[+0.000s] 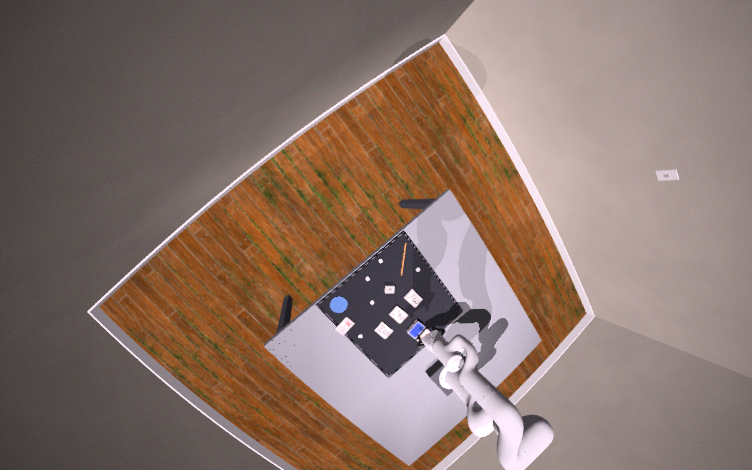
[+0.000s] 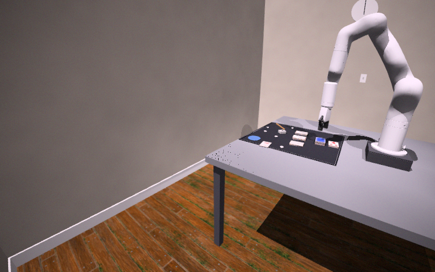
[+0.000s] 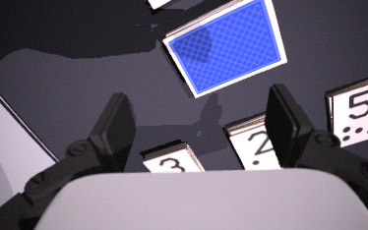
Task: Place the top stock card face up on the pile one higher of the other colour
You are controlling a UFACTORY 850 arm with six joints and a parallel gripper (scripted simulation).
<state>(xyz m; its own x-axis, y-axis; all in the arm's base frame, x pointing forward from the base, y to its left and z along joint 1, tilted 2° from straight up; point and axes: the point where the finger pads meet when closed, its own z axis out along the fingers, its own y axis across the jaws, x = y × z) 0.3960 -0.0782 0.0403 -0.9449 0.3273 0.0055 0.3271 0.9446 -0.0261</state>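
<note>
Now: the red 4 card 30 mm to the left of my hand and 80 mm below it. From my hand the other things lie so: black card cloth: 180 mm ahead, 20 mm to the left, 120 mm below; then red 4: 90 mm behind, 30 mm to the left, 90 mm below; then black 2: 150 mm ahead, 30 mm to the left, 90 mm below.
</note>
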